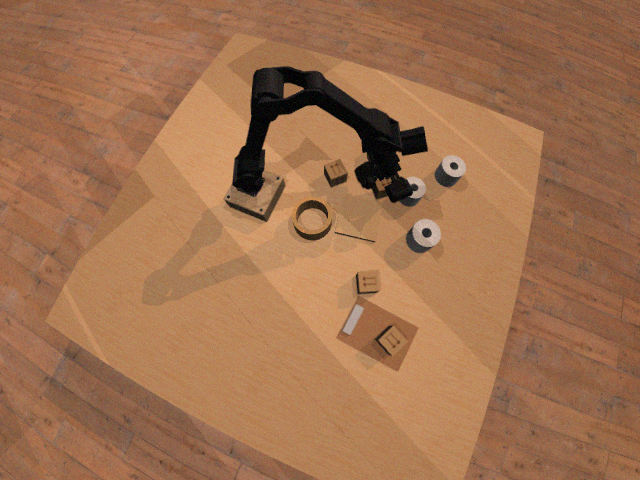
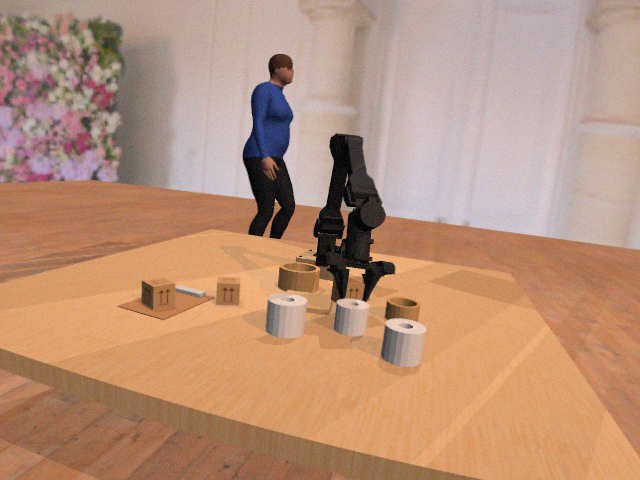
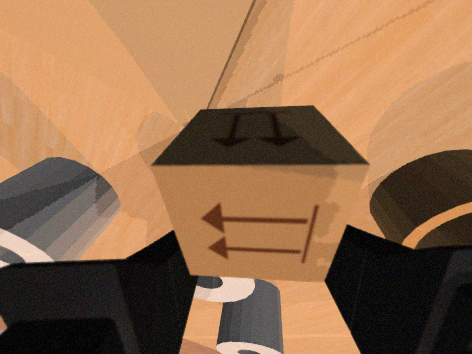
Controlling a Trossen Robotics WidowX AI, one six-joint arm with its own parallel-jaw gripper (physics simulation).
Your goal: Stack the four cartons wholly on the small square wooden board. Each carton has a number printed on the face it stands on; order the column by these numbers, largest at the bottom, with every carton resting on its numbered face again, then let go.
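Frame: origin at the arm's base, x back, y left, z down, level; metres.
Seen in the pictures: gripper, fingertip midpoint: (image 1: 392,184) (image 2: 353,301) (image 3: 253,216); arm's base, origin of the base link: (image 1: 250,184).
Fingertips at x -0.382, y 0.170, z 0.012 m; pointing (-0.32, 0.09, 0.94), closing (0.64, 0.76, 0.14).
Observation:
Pixels of each thing's top centre, then the offset from my fingertips to it. "*": a spot on its surface instead.
- brown carton, middle of its top: (image 3: 251,239) (image 2: 348,280) (image 1: 384,180) dx +0.026, dy -0.021, dz -0.041 m
- second carton, middle of its top: (image 1: 335,168) dx +0.173, dy -0.024, dz -0.009 m
- third carton, middle of its top: (image 2: 228,280) (image 1: 368,281) dx -0.037, dy -0.297, dz -0.009 m
- small square wooden board, middle of its top: (image 2: 168,297) (image 1: 378,333) dx -0.117, dy -0.409, dz +0.033 m
- fourth carton, middle of its top: (image 2: 158,281) (image 1: 393,340) dx -0.149, dy -0.415, dz -0.011 m
- large wooden ring, middle of its top: (image 2: 299,267) (image 1: 311,214) dx +0.176, dy -0.189, dz -0.014 m
- small brown ring, middle of its top: (image 2: 403,302) dx +0.073, dy +0.109, dz +0.003 m
- thin rod, surface spot: (image 1: 354,237) * dx +0.044, dy -0.185, dz +0.038 m
- white strip, surface spot: (image 1: 353,318) * dx -0.039, dy -0.399, dz +0.033 m
My gripper (image 1: 385,187) (image 2: 353,295) (image 3: 253,216) is low over the table, and its fingers press both sides of a brown carton (image 1: 381,184) (image 2: 354,290) (image 3: 255,220) with arrow marks. A second carton (image 1: 335,171) stands near the arm. A third carton (image 1: 368,282) (image 2: 228,290) stands just beside the small square wooden board (image 1: 371,323) (image 2: 154,311). A fourth carton (image 1: 391,339) (image 2: 157,293) stands on that board. The numbered faces are hidden.
Three white rolls (image 1: 453,166) (image 1: 416,187) (image 1: 426,233) (image 2: 286,314) (image 2: 351,316) (image 2: 403,341) stand close around the gripper. A large wooden ring (image 1: 295,222) (image 2: 298,277), a small brown ring (image 2: 402,308) and a thin rod (image 1: 354,237) lie nearby. A white strip (image 1: 353,318) lies on the board. A person (image 2: 270,144) walks behind.

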